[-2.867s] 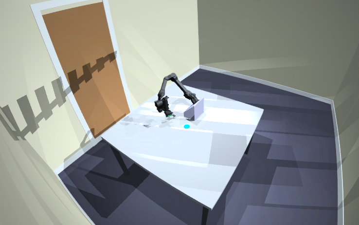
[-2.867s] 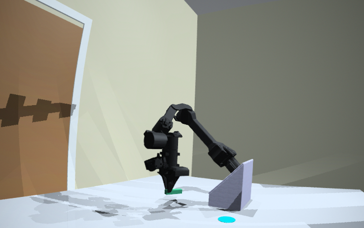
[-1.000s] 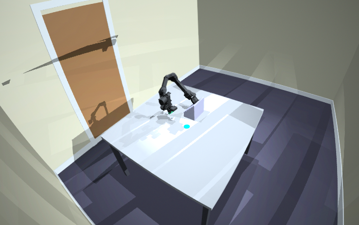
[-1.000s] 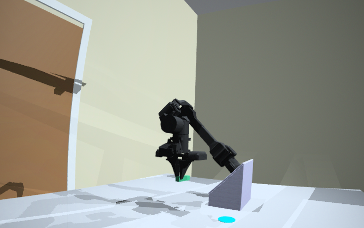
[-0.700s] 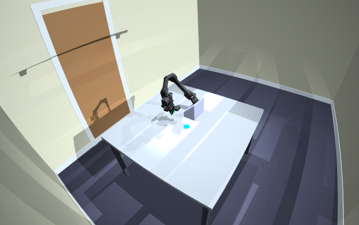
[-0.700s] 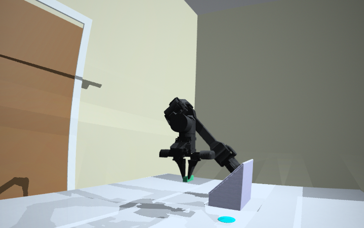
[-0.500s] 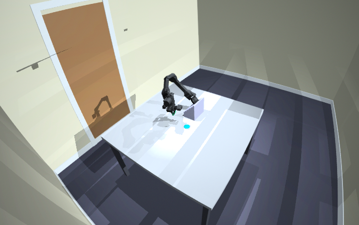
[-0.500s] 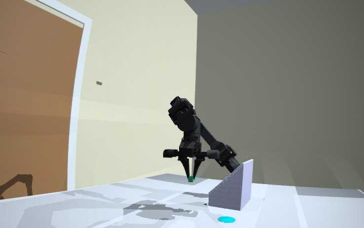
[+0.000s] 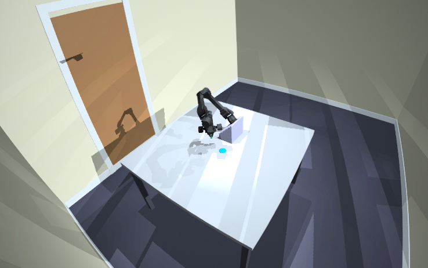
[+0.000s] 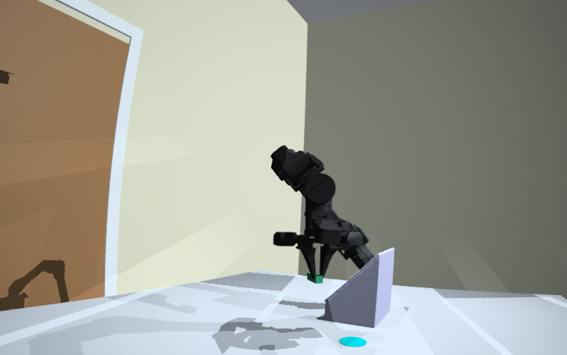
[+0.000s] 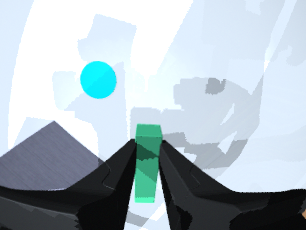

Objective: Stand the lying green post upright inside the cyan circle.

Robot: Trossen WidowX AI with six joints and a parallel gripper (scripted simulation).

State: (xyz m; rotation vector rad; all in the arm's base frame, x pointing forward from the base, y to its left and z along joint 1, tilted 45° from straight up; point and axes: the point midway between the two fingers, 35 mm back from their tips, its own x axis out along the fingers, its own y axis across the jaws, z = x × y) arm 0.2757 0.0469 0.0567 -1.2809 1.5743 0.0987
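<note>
The cyan circle lies 5 cm behind my gripper tip, 7 cm to the left of it and 14 cm below it. From my gripper tip the other things lie so: green post 1 cm behind, 2 cm to the right.
</note>
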